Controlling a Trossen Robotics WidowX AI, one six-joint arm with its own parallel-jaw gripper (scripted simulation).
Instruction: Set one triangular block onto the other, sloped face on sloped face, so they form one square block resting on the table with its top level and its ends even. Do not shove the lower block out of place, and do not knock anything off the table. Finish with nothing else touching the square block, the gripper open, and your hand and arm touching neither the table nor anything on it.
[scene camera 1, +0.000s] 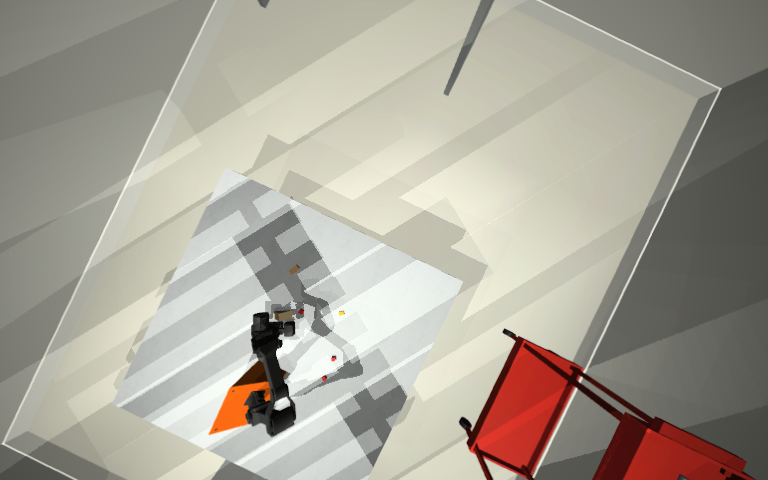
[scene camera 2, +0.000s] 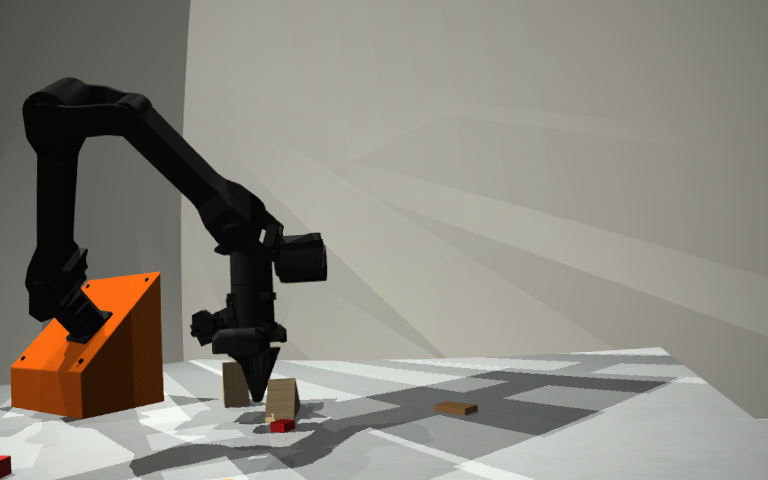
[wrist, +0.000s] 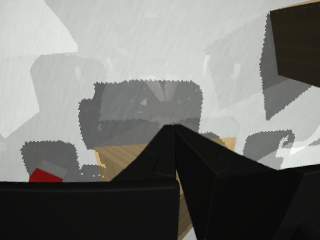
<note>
I see my gripper, a lighter triangular block and a darker triangular block.
My gripper is seen too in the wrist view.
</note>
